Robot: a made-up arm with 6 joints.
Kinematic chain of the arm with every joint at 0, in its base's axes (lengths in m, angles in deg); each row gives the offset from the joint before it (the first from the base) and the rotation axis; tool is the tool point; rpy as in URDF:
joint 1: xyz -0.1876 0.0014 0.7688 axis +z
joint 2: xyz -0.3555 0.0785 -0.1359 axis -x
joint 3: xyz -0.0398 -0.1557 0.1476 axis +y
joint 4: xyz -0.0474 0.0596 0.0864 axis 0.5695 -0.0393 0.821
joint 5: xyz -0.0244 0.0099 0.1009 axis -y
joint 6: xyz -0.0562 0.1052 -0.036 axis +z
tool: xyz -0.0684 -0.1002 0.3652 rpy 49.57 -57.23 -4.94
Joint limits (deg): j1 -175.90..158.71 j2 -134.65..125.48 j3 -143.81..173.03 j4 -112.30..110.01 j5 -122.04..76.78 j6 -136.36..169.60
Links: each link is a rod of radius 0.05 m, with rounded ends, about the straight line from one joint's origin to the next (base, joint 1, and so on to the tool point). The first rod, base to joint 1, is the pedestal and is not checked.
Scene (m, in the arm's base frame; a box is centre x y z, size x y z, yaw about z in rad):
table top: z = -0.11
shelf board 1: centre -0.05 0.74 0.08 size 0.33 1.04 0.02 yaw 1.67
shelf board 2: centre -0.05 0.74 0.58 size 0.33 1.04 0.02 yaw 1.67
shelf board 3: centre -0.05 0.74 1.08 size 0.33 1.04 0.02 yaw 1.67
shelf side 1: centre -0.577 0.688 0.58 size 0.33 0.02 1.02 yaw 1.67
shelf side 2: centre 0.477 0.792 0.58 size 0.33 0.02 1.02 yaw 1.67
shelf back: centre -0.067 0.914 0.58 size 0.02 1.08 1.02 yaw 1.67
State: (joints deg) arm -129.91 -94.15 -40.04 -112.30 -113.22 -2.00
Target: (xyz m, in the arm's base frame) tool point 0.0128 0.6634 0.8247
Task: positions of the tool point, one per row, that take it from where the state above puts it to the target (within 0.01 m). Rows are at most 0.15 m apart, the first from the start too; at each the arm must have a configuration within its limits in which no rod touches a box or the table.
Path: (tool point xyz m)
1: 0.0020 0.6422 0.3410
2: 0.0811 0.6210 0.3978
3: 0.1581 0.5821 0.4521
4: 0.2276 0.5277 0.5037
5: 0.2849 0.4616 0.5530
6: 0.2463 0.4814 0.6115
7: 0.2008 0.4916 0.6704
8: 0.1490 0.4898 0.7274
9: 0.0928 0.4744 0.7798
10: 0.0346 0.4448 0.8248
11: 0.0351 0.5215 0.8389
12: 0.0288 0.5952 0.8382
13: 0.0127 0.6634 0.8247

